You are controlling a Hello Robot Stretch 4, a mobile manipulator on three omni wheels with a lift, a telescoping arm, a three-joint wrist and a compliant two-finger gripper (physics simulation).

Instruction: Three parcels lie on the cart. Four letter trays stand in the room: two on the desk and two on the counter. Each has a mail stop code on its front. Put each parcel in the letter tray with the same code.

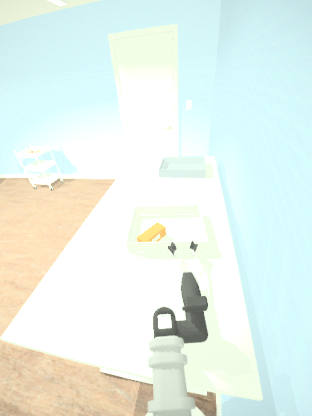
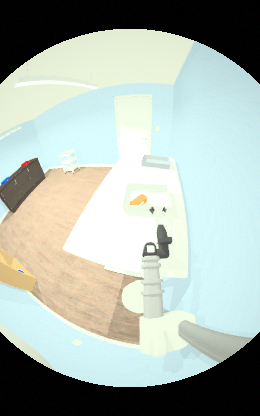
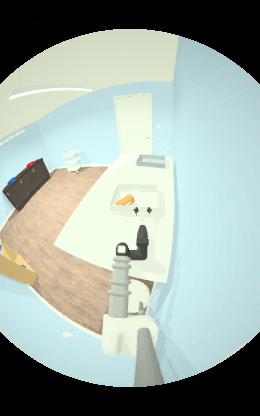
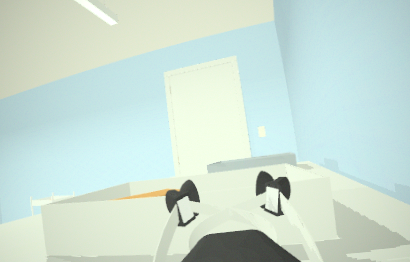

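Where they show: gripper, fingertip midpoint: (image 1: 182, 242) (image 2: 157, 206) (image 3: 142, 206) (image 4: 227, 190); robot's base, link origin: (image 2: 139, 295) (image 3: 132, 295).
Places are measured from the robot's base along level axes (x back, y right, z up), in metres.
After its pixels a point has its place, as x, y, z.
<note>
My gripper (image 1: 183, 247) {-0.568, 0.106, 0.983} (image 2: 158, 210) {-0.568, 0.106, 0.983} (image 3: 142, 210) {-0.568, 0.106, 0.983} (image 4: 227, 190) {-0.568, 0.106, 0.983} is open and empty, its fingertips apart at the near wall of a pale letter tray (image 1: 150, 250) {-0.585, -0.027, 0.932} (image 4: 110, 227) {-0.585, -0.030, 0.953} on the white top. An orange parcel (image 1: 152, 233) {-0.643, -0.013, 0.975} (image 2: 138, 200) {-0.638, -0.015, 0.975} (image 3: 125, 200) {-0.639, -0.010, 0.975} (image 4: 145, 194) {-0.674, -0.011, 0.975} lies in the left part of that tray. A grey letter tray (image 1: 182, 171) {-1.246, 0.224, 0.971} (image 2: 156, 164) {-1.243, 0.234, 0.961} (image 3: 151, 164) {-1.242, 0.237, 0.952} (image 4: 260, 162) {-1.238, 0.257, 0.968} stands farther back. A red object (image 2: 25, 163) {-2.769, -3.540, 0.898} (image 3: 31, 164) {-2.721, -3.556, 0.915} and a blue one (image 2: 5, 180) {-1.938, -3.905, 0.883} (image 3: 12, 180) {-1.860, -3.665, 0.897} sit on a dark cabinet. No code is readable.
The white cart (image 1: 41, 165) {-3.372, -2.112, 0.368} stands near the far wall, with something small and orange on top. The dark cabinet (image 2: 22, 185) {-2.182, -3.485, 0.397} (image 3: 27, 185) {-2.162, -3.490, 0.402} is at the left. A tan box (image 2: 15, 277) {0.142, -1.686, 0.389} (image 3: 17, 270) {0.128, -1.683, 0.388} is at the lower left. A blue wall runs along the right.
</note>
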